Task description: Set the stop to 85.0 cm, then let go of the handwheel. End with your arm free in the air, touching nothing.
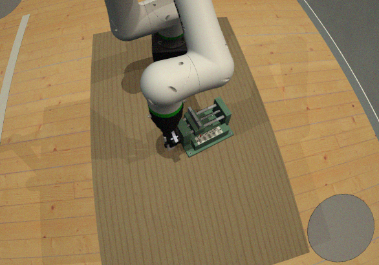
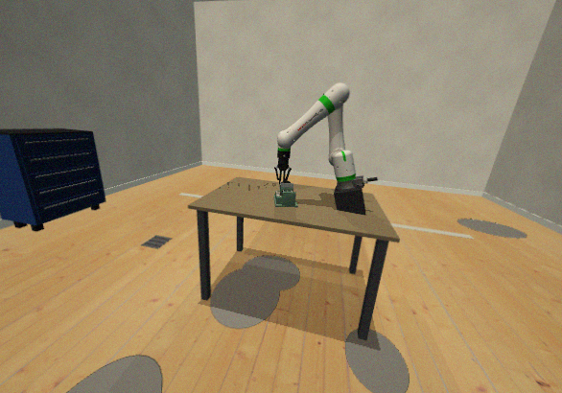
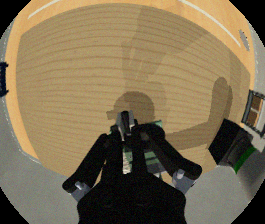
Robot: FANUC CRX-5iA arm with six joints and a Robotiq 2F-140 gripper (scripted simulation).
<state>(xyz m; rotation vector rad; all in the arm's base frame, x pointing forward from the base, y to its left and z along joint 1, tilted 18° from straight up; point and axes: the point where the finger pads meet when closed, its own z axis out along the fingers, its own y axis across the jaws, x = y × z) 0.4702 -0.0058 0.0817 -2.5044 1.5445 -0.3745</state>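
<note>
Right now the stop block is 10 cm to the left of my hand, 7 cm behind it and 2 cm above it.
</note>
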